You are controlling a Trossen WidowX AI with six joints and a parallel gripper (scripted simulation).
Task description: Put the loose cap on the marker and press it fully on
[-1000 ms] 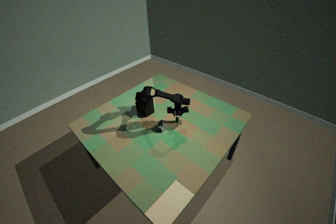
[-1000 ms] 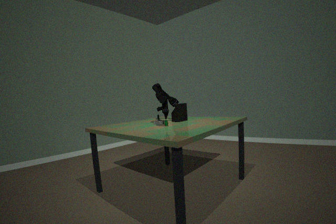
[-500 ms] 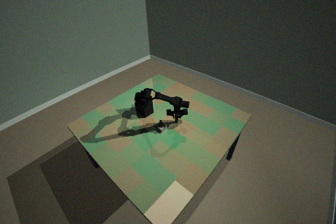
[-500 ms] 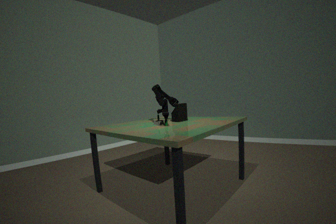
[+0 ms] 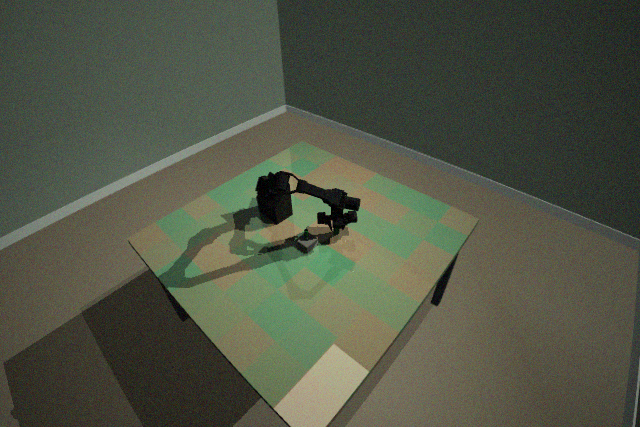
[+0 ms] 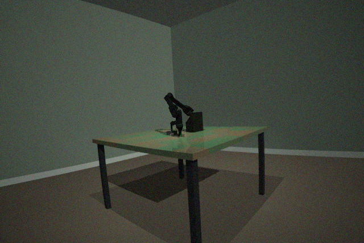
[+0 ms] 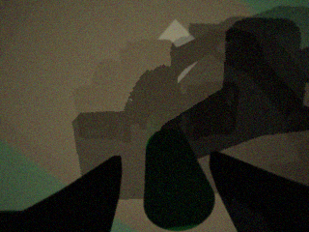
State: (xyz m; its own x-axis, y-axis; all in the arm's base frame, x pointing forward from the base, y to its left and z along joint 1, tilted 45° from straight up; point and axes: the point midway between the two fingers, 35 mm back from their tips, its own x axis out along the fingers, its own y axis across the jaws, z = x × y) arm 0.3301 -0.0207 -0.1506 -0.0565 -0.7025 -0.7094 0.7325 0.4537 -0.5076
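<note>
Right now my gripper tip is 150 mm to the left of the holder block and 60 mm past it. The rest, counted from my gripper tip: green marker cap (10 mm above).
</note>
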